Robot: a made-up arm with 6 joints.
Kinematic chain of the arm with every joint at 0, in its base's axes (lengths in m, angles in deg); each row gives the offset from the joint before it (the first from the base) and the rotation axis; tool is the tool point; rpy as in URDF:
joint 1: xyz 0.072 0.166 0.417 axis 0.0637 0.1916 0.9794
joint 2: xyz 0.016 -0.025 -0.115 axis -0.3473 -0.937 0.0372
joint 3: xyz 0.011 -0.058 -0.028 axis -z
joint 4: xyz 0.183 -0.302 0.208 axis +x
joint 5: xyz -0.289 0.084 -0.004 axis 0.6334 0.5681 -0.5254
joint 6: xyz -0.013 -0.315 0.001 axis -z
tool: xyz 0.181 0.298 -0.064 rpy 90 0 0
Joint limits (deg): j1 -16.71..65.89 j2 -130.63..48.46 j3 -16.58..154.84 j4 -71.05..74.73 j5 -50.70..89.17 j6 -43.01..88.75
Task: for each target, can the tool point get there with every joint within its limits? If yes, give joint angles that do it. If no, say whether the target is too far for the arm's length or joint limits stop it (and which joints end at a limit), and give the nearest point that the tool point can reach.
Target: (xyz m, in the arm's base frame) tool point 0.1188 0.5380 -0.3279
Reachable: no: joint limits stop it (at a limit: joint 1, joint 2, joint 6) | nearest point 0.0943 0.5259 -0.2674 | short by 0.066 m
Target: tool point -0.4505 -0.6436 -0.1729
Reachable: no: joint limits stop it (at a limit: joint 1, joint 3, joint 4, joint 6) | nearest point -0.3915 -0.5572 -0.1129 | short by 0.121 m
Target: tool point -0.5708 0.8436 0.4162
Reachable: no: joint limits stop it (at a limit: joint 1, joint 4, joint 6) | nearest point -0.4894 0.7478 0.4018 | short by 0.127 m
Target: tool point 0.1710 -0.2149 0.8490
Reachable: yes | joints 11.23 -68.44 103.76 -42.17 -3.54 64.61
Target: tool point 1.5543 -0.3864 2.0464
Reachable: no: too far | nearest point 0.6470 -0.0745 0.9383 | short by 1.466 m
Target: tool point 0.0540 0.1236 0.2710
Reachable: yes | joints 38.35 13.12 128.58 60.62 56.76 32.07
